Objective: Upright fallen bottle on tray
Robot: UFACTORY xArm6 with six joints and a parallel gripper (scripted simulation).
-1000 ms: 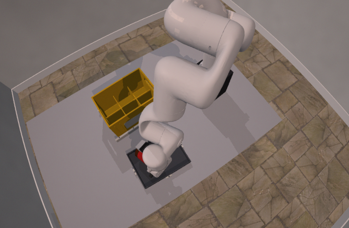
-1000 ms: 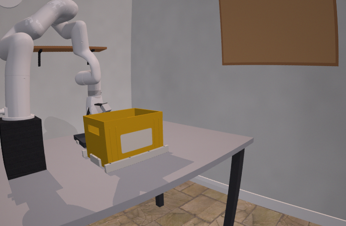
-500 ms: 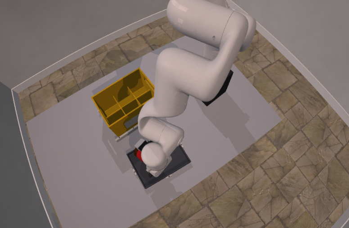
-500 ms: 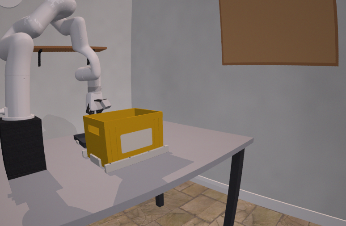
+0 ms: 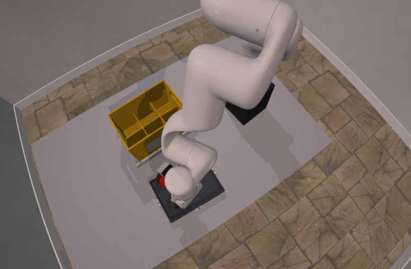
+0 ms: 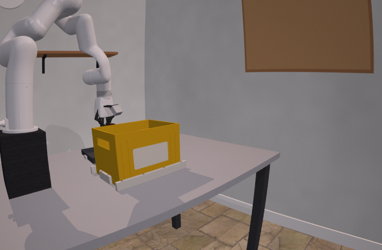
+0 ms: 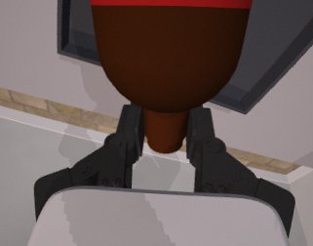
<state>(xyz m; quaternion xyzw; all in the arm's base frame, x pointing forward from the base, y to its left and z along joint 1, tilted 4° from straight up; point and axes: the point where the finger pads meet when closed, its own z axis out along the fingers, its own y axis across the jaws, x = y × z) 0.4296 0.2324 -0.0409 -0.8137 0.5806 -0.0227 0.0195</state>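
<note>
Now: hand 5 cm to the left of the brown bottle, 2 cm short of it and 2 cm above it. Also, from my hand: yellow crate: 35 cm to the right, 4 cm below, 2 cm behind; then dark tray: 11 cm below, 5 cm to the right, 1 cm behind.
</note>
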